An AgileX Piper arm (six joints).
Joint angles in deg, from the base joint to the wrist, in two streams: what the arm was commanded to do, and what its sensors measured. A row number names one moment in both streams.
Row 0, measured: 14.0 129.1 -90.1 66.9 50.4 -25.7
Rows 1 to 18, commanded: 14.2 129.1 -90.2 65.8 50.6 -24.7; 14.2 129.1 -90.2 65.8 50.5 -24.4; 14.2 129.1 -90.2 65.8 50.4 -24.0; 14.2 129.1 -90.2 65.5 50.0 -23.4; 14.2 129.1 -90.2 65.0 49.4 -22.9; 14.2 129.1 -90.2 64.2 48.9 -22.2; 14.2 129.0 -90.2 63.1 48.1 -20.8; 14.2 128.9 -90.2 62.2 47.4 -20.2; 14.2 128.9 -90.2 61.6 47.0 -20.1; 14.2 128.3 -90.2 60.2 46.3 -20.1; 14.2 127.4 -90.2 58.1 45.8 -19.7; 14.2 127.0 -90.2 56.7 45.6 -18.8; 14.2 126.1 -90.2 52.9 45.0 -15.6; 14.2 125.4 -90.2 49.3 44.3 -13.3; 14.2 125.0 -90.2 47.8 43.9 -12.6; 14.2 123.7 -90.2 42.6 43.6 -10.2; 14.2 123.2 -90.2 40.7 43.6 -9.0; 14.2 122.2 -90.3 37.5 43.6 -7.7
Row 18, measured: 14.0 124.0 -90.1 41.8 43.8 -9.9
